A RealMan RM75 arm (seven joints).
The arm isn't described. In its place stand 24 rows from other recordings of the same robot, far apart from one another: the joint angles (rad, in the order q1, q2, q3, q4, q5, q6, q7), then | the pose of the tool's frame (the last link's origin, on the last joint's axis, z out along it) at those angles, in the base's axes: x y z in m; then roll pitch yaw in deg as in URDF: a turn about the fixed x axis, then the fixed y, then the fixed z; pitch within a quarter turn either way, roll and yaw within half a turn.
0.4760 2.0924 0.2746 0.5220 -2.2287 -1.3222 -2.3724 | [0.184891, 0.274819, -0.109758, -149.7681, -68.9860, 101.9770]
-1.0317 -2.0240 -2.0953 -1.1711 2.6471 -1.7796 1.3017 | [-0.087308, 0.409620, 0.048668, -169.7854, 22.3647, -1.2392]
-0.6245 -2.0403 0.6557 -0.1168 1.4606 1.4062 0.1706 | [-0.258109, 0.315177, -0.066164, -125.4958, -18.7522, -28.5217]
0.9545 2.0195 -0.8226 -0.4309 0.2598 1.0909 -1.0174 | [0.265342, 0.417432, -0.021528, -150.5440, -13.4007, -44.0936]
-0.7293 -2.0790 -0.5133 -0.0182 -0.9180 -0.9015 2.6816 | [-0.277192, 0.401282, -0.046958, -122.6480, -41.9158, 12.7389]
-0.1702 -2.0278 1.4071 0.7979 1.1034 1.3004 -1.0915 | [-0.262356, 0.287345, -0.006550, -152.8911, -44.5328, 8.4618]
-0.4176 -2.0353 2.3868 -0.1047 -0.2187 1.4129 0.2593 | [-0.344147, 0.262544, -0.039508, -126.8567, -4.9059, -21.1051]
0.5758 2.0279 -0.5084 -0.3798 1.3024 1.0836 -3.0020 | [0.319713, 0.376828, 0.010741, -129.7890, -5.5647, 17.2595]
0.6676 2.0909 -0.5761 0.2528 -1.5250 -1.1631 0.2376 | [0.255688, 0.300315, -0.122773, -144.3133, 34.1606, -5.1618]
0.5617 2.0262 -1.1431 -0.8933 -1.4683 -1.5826 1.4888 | [0.148299, 0.347938, 0.022371, -175.4955, 40.8521, -5.7190]
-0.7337 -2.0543 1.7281 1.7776 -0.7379 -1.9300 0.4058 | [-0.063345, 0.272647, -0.012457, -170.2681, 27.8522, 15.5284]
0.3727 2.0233 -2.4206 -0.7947 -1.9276 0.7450 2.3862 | [0.242763, 0.345392, -0.071627, -105.2991, 24.2657, -1.0701]
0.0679 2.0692 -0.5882 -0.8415 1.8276 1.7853 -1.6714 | [0.318599, 0.222760, 0.122534, -139.0433, 66.6385, -8.5987]
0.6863 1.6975 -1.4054 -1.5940 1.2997 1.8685 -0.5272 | [0.092472, 0.318909, 0.101738, -176.4790, -10.5092, -22.6070]
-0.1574 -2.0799 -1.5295 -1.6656 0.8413 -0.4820 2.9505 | [-0.072833, 0.345213, 0.097510, -98.1799, 6.1742, -42.0861]
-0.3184 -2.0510 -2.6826 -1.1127 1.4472 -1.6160 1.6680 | [-0.258698, 0.308823, 0.183271, -119.1258, -49.1746, -14.6485]
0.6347 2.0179 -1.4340 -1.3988 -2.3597 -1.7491 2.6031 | [0.149395, 0.329327, 0.004362, -167.3227, -15.5350, -38.9123]
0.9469 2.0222 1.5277 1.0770 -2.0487 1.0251 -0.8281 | [0.023717, 0.407777, -0.058729, -163.7175, 7.7378, -10.1369]
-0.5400 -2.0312 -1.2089 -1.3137 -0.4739 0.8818 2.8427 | [-0.156187, 0.363260, -0.076836, -146.7367, -16.4999, 53.7749]
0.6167 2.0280 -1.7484 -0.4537 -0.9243 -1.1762 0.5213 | [0.190365, 0.339144, -0.085864, -152.8354, 25.7031, 23.1627]
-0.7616 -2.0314 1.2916 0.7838 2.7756 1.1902 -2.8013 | [-0.264102, 0.399678, -0.012518, -139.7799, 3.7442, 64.3255]
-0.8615 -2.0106 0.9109 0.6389 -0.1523 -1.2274 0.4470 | [-0.286177, 0.409249, 0.020249, -139.1845, 1.5006, 70.6507]
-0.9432 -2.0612 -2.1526 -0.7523 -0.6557 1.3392 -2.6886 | [-0.161543, 0.423556, -0.021191, -165.5186, -6.7131, 63.1166]
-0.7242 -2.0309 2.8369 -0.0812 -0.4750 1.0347 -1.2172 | [-0.292588, 0.365646, -0.061547, -162.4319, -36.7563, 44.2695]
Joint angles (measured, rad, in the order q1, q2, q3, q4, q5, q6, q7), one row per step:
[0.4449, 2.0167, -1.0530, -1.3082, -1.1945, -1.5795, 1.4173]
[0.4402, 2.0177, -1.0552, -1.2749, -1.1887, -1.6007, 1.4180]
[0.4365, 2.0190, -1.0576, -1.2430, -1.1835, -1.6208, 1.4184]
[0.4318, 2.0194, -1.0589, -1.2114, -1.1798, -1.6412, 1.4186]
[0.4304, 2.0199, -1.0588, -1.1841, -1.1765, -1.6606, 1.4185]
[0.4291, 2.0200, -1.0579, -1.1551, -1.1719, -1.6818, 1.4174]
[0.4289, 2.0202, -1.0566, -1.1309, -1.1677, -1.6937, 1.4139]
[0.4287, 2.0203, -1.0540, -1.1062, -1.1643, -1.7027, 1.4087]
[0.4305, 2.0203, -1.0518, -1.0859, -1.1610, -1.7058, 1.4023]
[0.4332, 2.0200, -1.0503, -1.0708, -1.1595, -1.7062, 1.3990]
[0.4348, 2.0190, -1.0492, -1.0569, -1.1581, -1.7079, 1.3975]
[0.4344, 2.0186, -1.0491, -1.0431, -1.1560, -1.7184, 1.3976]
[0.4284, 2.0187, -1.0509, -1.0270, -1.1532, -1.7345, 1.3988]
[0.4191, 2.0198, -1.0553, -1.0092, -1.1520, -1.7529, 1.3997]
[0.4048, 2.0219, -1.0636, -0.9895, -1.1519, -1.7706, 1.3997]
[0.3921, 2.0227, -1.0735, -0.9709, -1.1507, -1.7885, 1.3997]
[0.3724, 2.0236, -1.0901, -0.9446, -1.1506, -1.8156, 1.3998]
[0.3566, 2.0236, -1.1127, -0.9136, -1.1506, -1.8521, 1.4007]
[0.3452, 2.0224, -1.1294, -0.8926, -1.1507, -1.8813, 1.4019]
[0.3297, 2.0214, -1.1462, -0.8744, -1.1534, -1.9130, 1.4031]
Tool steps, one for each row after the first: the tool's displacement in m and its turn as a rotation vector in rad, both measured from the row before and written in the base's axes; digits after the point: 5 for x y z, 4 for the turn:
[0.00647, -0.00117, -0.00415, -0.0329, 0.0104, -0.0117]
[0.00583, -0.00128, -0.00409, -0.0313, 0.0105, -0.0103]
[0.00634, -0.00153, -0.00373, -0.0297, 0.0091, -0.0115]
[0.00461, -0.00138, -0.00298, -0.0253, 0.0088, -0.0060]
[0.00479, -0.00163, -0.00271, -0.0251, 0.0106, -0.0052]
[0.00374, -0.00052, -0.00195, -0.0150, 0.0100, -0.0070]
[0.00401, -0.00009, -0.00173, -0.0111, 0.0100, -0.0097]
[0.00269, 0.00074, -0.00125, -0.0048, 0.0087, -0.0085]
[0.00169, 0.00099, -0.00098, -0.0040, 0.0056, -0.0075]
[0.00188, 0.00060, -0.00080, -0.0056, 0.0046, -0.0073]
[0.00211, -0.00105, -0.00120, -0.0122, 0.0055, -0.0019]
[0.00386, -0.00276, -0.00193, -0.0187, 0.0069, -0.0040]
[0.00484, -0.00383, -0.00306, -0.0233, 0.0062, -0.0056]
[0.00625, -0.00491, -0.00435, -0.0270, 0.0056, -0.0107]
[0.00544, -0.00490, -0.00397, -0.0268, 0.0051, -0.0073]
[0.00793, -0.00795, -0.00605, -0.0412, 0.0058, -0.0097]
[0.00674, -0.00931, -0.00701, -0.0533, 0.0069, 0.0005]
[0.00466, -0.00731, -0.00432, -0.0393, 0.0048, 0.0035]
[0.00536, -0.00867, -0.00408, -0.0402, 0.0033, 0.0036]

